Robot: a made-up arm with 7 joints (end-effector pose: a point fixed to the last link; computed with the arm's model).
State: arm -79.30 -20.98 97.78 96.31 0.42 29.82 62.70
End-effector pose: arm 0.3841 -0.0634 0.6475 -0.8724 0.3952 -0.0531 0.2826
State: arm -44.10 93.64 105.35 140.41 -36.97 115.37 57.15
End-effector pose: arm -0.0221 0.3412 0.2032 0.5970 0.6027 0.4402 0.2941
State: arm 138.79 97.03 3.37 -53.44 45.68 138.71 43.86
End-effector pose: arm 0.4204 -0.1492 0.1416 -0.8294 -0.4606 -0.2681 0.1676
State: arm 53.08 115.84 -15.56 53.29 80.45 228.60 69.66
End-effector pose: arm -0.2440 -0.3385 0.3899 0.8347 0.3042 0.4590 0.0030
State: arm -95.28 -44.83 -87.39 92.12 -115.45 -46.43 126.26
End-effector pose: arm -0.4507 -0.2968 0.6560 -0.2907 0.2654 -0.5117 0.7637
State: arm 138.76 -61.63 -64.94 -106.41 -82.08 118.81 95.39
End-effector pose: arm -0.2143 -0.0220 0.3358 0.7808 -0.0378 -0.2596 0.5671
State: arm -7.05 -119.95 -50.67 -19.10 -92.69 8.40 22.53
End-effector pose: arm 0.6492 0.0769 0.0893 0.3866 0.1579 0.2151 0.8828
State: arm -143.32 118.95 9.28 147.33 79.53 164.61 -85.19
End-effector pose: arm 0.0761 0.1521 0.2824 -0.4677 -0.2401 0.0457 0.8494
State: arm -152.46 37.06 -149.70 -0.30 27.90 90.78 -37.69
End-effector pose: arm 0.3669 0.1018 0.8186 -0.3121 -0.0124 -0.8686 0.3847
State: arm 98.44 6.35 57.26 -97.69 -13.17 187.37 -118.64
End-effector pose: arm 0.1930 -0.0142 0.5940 0.7289 -0.6623 -0.1294 0.1157
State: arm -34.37 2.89 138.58 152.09 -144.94 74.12 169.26
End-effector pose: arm -0.2563 0.0528 0.3457 -0.7274 -0.5937 -0.2275 0.2579
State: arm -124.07 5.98 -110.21 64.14 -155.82 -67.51 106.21
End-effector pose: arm -0.2022 0.2069 0.9415 -0.3414 0.6462 -0.6545 0.1934
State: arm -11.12 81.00 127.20 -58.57 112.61 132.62 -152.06
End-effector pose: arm -0.5327 -0.0106 0.4791 0.1274 -0.2087 -0.6340 0.7337
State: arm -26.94 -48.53 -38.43 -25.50 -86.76 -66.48 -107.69
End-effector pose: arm 0.2431 -0.1082 0.8682 0.8552 -0.2618 -0.3641 0.2599
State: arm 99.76 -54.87 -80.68 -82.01 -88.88 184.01 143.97
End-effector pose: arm -0.1298 0.1801 0.4403 -0.3249 0.8998 0.2912 0.0009
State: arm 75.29 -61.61 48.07 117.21 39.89 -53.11 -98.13
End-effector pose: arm -0.1209 0.1466 0.2247 0.2712 -0.1998 0.8475 0.4102
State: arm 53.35 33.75 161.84 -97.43 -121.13 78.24 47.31
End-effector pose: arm 0.2939 -0.1639 0.6517 -0.4766 0.3181 -0.1570 0.8044
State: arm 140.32 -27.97 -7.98 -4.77 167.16 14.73 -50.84
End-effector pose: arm -0.3357 0.1668 0.9608 0.4439 -0.0977 0.5413 0.7074
